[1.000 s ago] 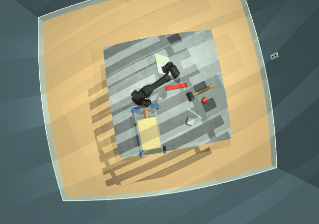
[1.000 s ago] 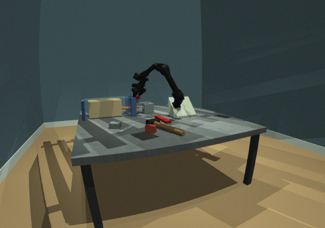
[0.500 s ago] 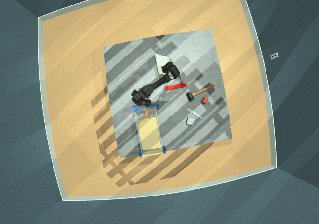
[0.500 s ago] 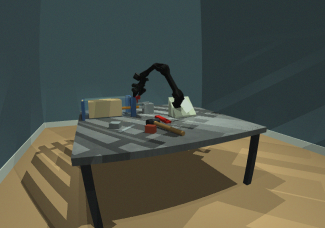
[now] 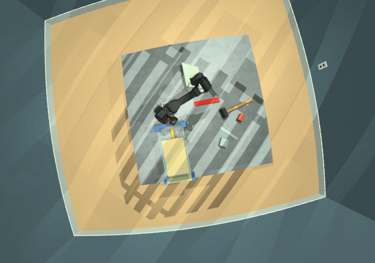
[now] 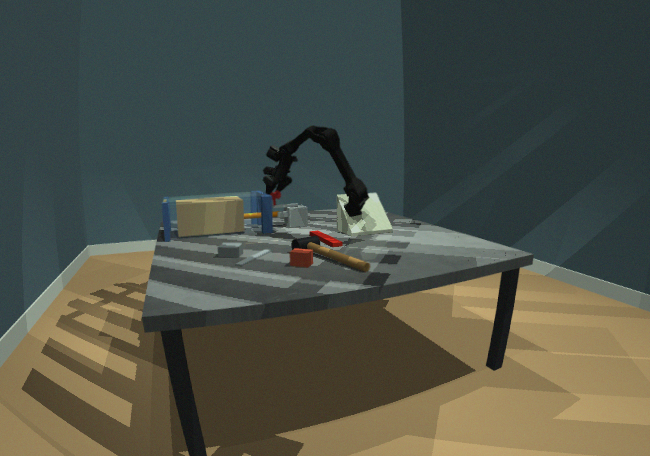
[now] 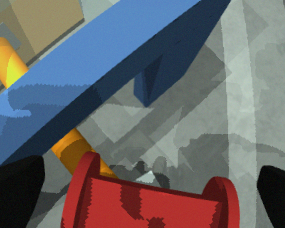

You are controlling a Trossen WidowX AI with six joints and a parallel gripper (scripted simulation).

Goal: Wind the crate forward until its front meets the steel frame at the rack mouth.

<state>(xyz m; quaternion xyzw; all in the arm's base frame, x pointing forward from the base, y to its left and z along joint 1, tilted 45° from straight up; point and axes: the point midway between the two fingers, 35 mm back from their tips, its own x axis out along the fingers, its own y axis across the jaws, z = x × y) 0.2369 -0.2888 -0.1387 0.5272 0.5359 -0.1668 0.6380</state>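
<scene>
Right now the red spool-shaped handle grip is 1 cm to the left of my gripper tip, 1 cm below it and 1 cm behind it. From my gripper tip the other things lie so: clear-panelled cubby 29 cm ahead, 3 cm below; then winch handle 5 cm behind, 4 cm below, 3 cm to the left; then grey winch 12 cm behind, 11 cm below, 4 cm to the left.
</scene>
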